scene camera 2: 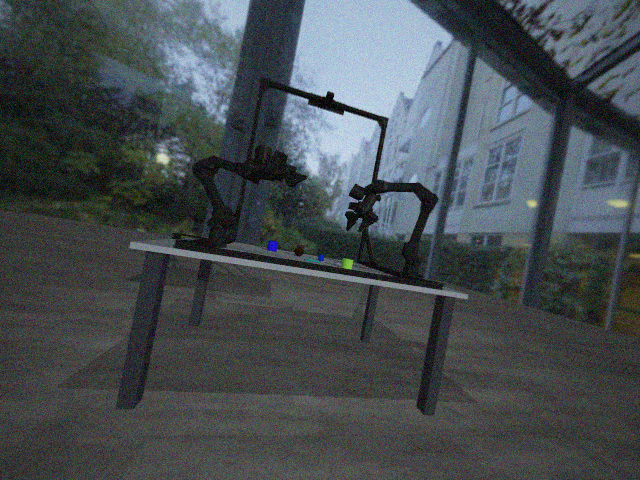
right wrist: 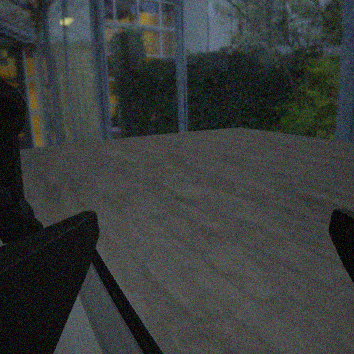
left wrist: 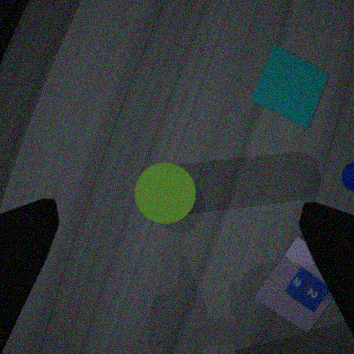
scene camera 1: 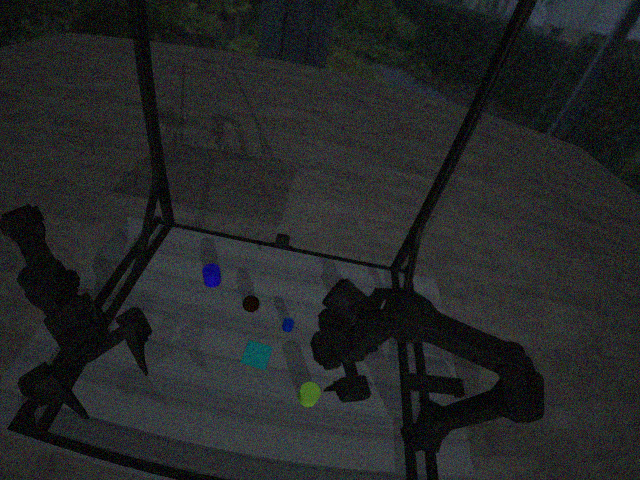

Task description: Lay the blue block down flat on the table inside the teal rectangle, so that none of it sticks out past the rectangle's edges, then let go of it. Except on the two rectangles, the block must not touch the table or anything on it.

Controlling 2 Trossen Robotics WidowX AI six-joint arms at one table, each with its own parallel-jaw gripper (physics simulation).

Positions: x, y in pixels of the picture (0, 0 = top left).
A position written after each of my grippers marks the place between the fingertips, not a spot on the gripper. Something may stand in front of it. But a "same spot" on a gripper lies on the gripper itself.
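Labels:
My right gripper shows in scene camera 1 and in scene camera 2, and I see my right gripper too in the right wrist view point(214, 222). In the left wrist view my right gripper is out of frame. On my right gripper, point(scene camera 1: 51, 389) and point(scene camera 2: 280, 161) are the same spot.

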